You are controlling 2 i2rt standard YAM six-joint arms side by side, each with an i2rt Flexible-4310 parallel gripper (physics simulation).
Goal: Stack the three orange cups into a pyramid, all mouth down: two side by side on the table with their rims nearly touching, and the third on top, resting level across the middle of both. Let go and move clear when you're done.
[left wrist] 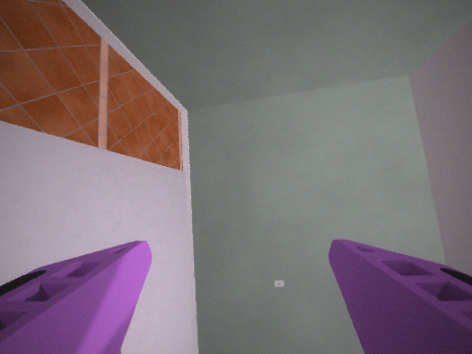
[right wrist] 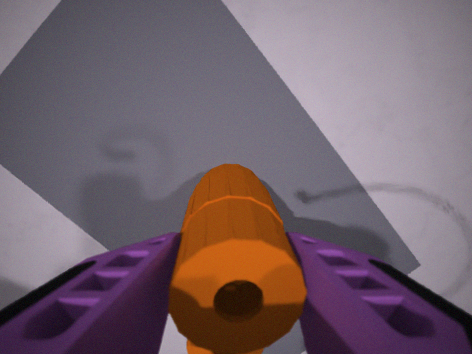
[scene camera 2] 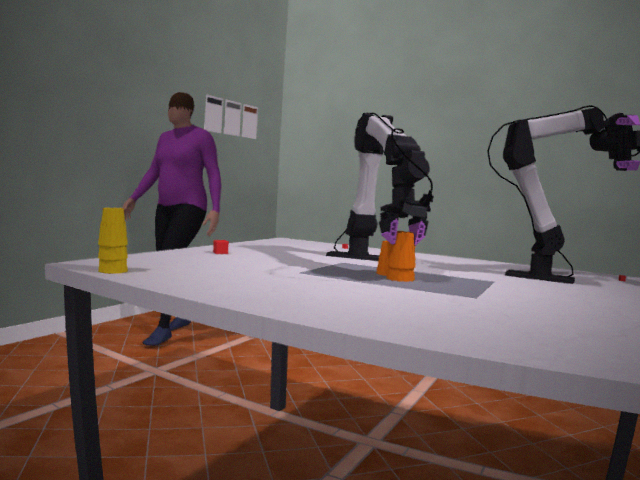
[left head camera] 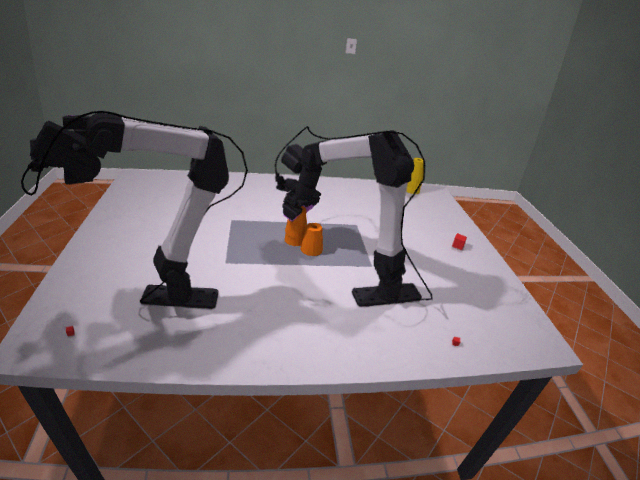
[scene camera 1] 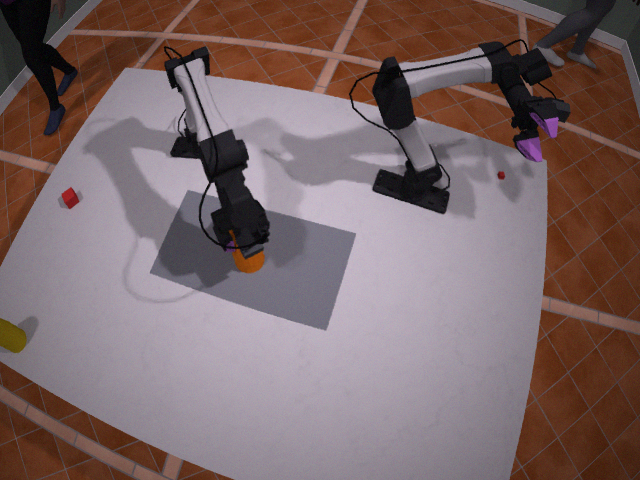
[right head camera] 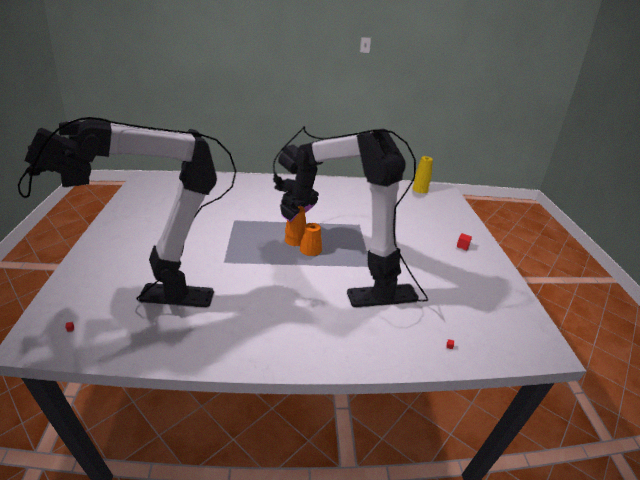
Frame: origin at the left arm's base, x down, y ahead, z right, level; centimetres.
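Seen in the pictures: left gripper, between the fingertips: (left wrist: 239,248) (scene camera 2: 638,143) (scene camera 1: 546,150); right gripper, between the fingertips: (right wrist: 233,240) (scene camera 2: 403,245) (left head camera: 296,217) (right head camera: 295,217); left arm's base, origin of its link: (scene camera 2: 539,278) (left head camera: 180,297) (scene camera 1: 411,192) (right head camera: 176,296); right arm's base, origin of its link: (scene camera 2: 357,257) (left head camera: 386,295) (right head camera: 382,296).
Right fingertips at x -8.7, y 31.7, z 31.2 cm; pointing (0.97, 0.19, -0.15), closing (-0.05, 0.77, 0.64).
Observation:
Pixels of each thing's middle, then the offset from my right fingertips to it. Level surfaces: height alone.
- grey mat, height of its surface: dx +8.7 cm
- single orange cup, middle of its body: (scene camera 2: 390,258) (left head camera: 312,237) (right head camera: 311,237) dx +4.5, dy -4.8, dz +5.5 cm
- larger red cube, middle of its body: (scene camera 1: 70,198) (scene camera 2: 220,247) (right head camera: 464,241) (left head camera: 459,241) dx +6.7, dy +2.0, dz +60.1 cm
Two nested orange cups (left head camera: 294,234) (right head camera: 294,234) (scene camera 1: 249,262) (scene camera 2: 402,260) (right wrist: 230,220) stand mouth down on the grey mat (left head camera: 248,242) (scene camera 1: 310,294). A single orange cup (left head camera: 312,240) (right head camera: 311,240) (scene camera 2: 383,259) stands mouth down close beside them; its top edge shows below the nested pair in the right wrist view. My right gripper (scene camera 2: 404,240) (right wrist: 233,240) points down, shut on the upper part of the nested pair, one finger on each side. My left gripper (scene camera 1: 545,144) (scene camera 2: 628,142) (left wrist: 239,248) is open, raised high near the table edge, away from the cups.
A stack of yellow cups (left head camera: 415,178) (right head camera: 422,175) (scene camera 1: 11,335) (scene camera 2: 112,240) stands near a far table corner. A larger red cube (left head camera: 459,241) (scene camera 1: 69,197) (scene camera 2: 220,246) and two small red cubes (left head camera: 70,331) (left head camera: 455,341) lie on the table. People stand beyond the table.

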